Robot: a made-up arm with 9 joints. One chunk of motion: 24 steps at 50 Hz.
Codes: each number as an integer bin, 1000 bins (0 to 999) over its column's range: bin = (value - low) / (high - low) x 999, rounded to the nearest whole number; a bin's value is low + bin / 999 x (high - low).
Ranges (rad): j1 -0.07..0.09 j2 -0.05..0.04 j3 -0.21..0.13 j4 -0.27..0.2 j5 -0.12..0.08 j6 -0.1..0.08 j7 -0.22..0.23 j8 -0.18..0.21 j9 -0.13..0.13
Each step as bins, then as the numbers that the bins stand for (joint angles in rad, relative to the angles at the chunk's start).
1 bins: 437 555 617 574 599 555 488 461 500
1 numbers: 0.0000 0.0000 0.0000 0.0001 -0.0001 0.0000 -0.0002 0.0000 0.0001
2 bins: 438 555 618 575 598 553 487 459 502
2 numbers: 0.0002 0.0000 0.0003 0.0005 -0.0003 -0.0004 -0.0006 -0.0008 0.0007
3 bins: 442 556 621 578 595 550 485 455 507
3 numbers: 0.0008 0.0001 0.0014 0.0019 -0.0009 -0.0009 -0.0015 -0.0024 0.0020
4 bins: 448 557 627 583 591 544 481 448 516
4 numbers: 0.0018 0.0002 0.0034 0.0043 -0.0017 -0.0020 -0.0033 -0.0051 0.0043
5 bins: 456 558 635 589 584 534 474 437 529
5 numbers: 0.0030 0.0003 0.0061 0.0071 -0.0031 -0.0038 -0.0065 -0.0094 0.0077
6 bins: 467 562 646 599 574 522 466 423 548
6 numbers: 0.0048 0.0006 0.0099 0.0118 -0.0051 -0.0059 -0.0101 -0.0149 0.0126
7 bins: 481 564 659 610 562 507 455 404 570
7 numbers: 0.0070 0.0008 0.0143 0.0170 -0.0075 -0.0086 -0.0150 -0.0223 0.0183
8 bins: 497 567 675 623 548 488 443 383 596
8 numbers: 0.0096 0.0011 0.0197 0.0231 -0.0103 -0.0121 -0.0205 -0.0305 0.0251
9 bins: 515 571 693 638 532 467 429 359 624
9 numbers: 0.0125 0.0014 0.0259 0.0302 -0.0135 -0.0159 -0.0268 -0.0398 0.0324
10 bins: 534 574 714 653 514 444 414 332 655
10 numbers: 0.0155 0.0017 0.0330 0.0372 -0.0171 -0.0200 -0.0335 -0.0504 0.0405
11 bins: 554 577 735 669 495 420 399 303 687
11 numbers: 0.0187 0.0020 0.0402 0.0447 -0.0209 -0.0243 -0.0403 -0.0617 0.0488
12 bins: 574 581 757 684 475 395 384 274 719
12 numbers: 0.0219 0.0023 0.0476 0.0518 -0.0249 -0.0288 -0.0470 -0.0730 0.0571
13 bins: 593 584 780 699 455 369 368 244 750
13 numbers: 0.0250 0.0026 0.0555 0.0589 -0.0289 -0.0335 -0.0542 -0.0847 0.0652
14 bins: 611 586 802 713 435 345 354 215 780
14 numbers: 0.0279 0.0028 0.0630 0.0654 -0.0329 -0.0378 -0.0605 -0.0961 0.0730
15 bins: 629 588 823 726 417 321 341 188 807
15 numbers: 0.0307 0.0030 0.0701 0.0716 -0.0365 -0.0422 -0.0664 -0.1066 0.0800
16 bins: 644 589 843 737 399 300 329 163 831
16 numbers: 0.0331 0.0031 0.0769 0.0767 -0.0401 -0.0459 -0.0718 -0.1164 0.0863
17 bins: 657 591 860 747 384 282 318 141 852
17 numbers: 0.0352 0.0032 0.0827 0.0814 -0.0431 -0.0492 -0.0768 -0.1250 0.0917
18 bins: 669 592 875 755 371 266 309 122 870
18 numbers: 0.0371 0.0033 0.0878 0.0852 -0.0457 -0.0521 -0.0808 -0.1324 0.0964
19 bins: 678 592 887 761 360 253 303 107 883
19 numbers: 0.0386 0.0033 0.0919 0.0880 -0.0479 -0.0544 -0.0835 -0.1382 0.0998
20 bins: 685 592 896 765 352 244 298 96 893
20 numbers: 0.0397 0.0033 0.0949 0.0899 -0.0495 -0.0560 -0.0858 -0.1425 0.1024
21 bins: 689 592 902 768 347 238 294 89 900
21 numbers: 0.0404 0.0033 0.0970 0.0913 -0.0505 -0.0571 -0.0876 -0.1453 0.1042
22 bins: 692 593 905 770 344 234 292 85 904
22 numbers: 0.0408 0.0034 0.0980 0.0923 -0.0511 -0.0578 -0.0885 -0.1468 0.1053
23 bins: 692 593 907 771 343 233 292 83 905
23 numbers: 0.0408 0.0034 0.0987 0.0927 -0.0513 -0.0580 -0.0885 -0.1476 0.1055
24 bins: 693 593 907 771 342 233 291 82 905
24 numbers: 0.0410 0.0034 0.0987 0.0927 -0.0515 -0.0580 -0.0889 -0.1480 0.1055
